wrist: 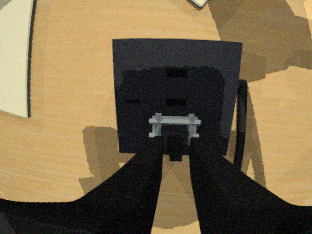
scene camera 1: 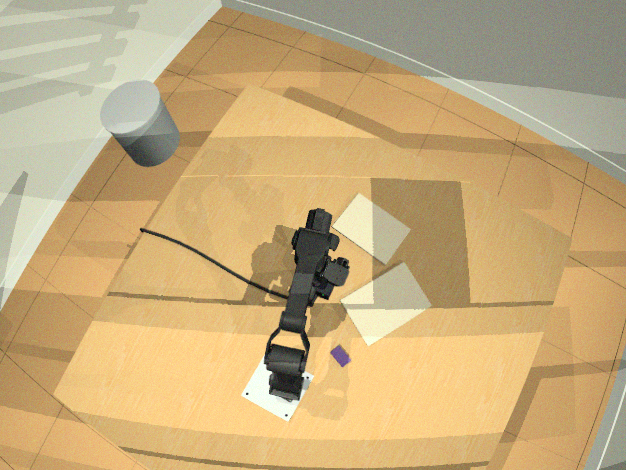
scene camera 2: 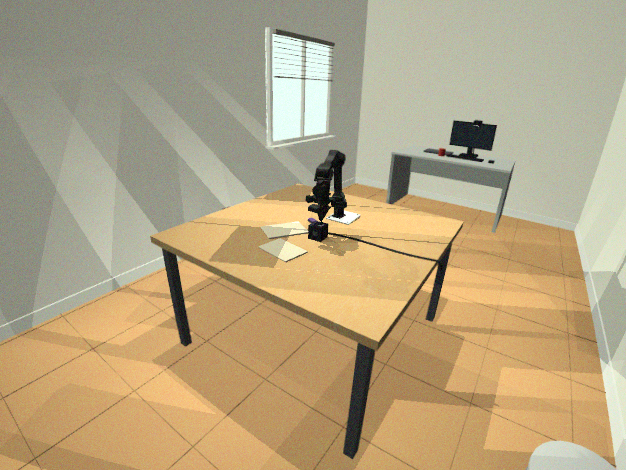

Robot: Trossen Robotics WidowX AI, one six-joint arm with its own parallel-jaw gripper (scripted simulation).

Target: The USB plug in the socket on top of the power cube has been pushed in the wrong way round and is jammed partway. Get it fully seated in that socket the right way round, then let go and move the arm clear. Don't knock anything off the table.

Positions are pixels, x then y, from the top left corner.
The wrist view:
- gripper: 176, 144
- USB plug: 175, 136
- dark power cube: 173, 76
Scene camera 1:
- gripper: 316, 274
